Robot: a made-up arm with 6 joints. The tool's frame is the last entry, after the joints.
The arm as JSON. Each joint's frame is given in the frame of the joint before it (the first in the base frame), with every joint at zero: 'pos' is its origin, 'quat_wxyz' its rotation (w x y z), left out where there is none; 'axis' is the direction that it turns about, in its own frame. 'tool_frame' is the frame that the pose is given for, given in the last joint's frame.
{
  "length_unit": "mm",
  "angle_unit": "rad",
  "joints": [
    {
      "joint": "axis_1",
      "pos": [
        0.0,
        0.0,
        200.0
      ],
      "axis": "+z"
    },
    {
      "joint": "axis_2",
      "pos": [
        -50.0,
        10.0,
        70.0
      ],
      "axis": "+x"
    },
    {
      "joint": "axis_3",
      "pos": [
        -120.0,
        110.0,
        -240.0
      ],
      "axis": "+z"
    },
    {
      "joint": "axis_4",
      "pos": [
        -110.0,
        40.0,
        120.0
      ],
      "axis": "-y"
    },
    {
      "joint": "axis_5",
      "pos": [
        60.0,
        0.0,
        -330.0
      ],
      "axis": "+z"
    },
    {
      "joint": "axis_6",
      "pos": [
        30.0,
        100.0,
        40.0
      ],
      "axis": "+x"
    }
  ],
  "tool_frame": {
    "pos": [
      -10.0,
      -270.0,
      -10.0
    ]
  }
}
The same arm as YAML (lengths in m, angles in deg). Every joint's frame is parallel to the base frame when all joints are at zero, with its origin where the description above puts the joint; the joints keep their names.
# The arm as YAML. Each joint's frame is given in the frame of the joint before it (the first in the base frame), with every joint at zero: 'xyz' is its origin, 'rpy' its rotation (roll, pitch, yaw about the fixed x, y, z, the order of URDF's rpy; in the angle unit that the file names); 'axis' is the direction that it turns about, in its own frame. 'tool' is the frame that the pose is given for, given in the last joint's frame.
units:
  length: m
  angle: deg
joints:
  - name: axis_1
    type: revolute
    origin:
      xyz: [0.0, 0.0, 0.2]
      rpy: [0.0, 0.0, 0.0]
    axis: "+z"
  - name: axis_2
    type: revolute
    origin:
      xyz: [-0.05, 0.01, 0.07]
      rpy: [0.0, 0.0, 0.0]
    axis: "+x"
  - name: axis_3
    type: revolute
    origin:
      xyz: [-0.12, 0.11, -0.24]
      rpy: [0.0, 0.0, 0.0]
    axis: "+z"
  - name: axis_4
    type: revolute
    origin:
      xyz: [-0.11, 0.04, 0.12]
      rpy: [0.0, 0.0, 0.0]
    axis: "-y"
  - name: axis_5
    type: revolute
    origin:
      xyz: [0.06, 0.0, -0.33]
      rpy: [0.0, 0.0, 0.0]
    axis: "+z"
  - name: axis_6
    type: revolute
    origin:
      xyz: [0.03, 0.1, 0.04]
      rpy: [0.0, 0.0, 0.0]
    axis: "+x"
tool:
  origin:
    xyz: [-0.01, -0.27, -0.01]
    rpy: [0.0, 0.0, 0.0]

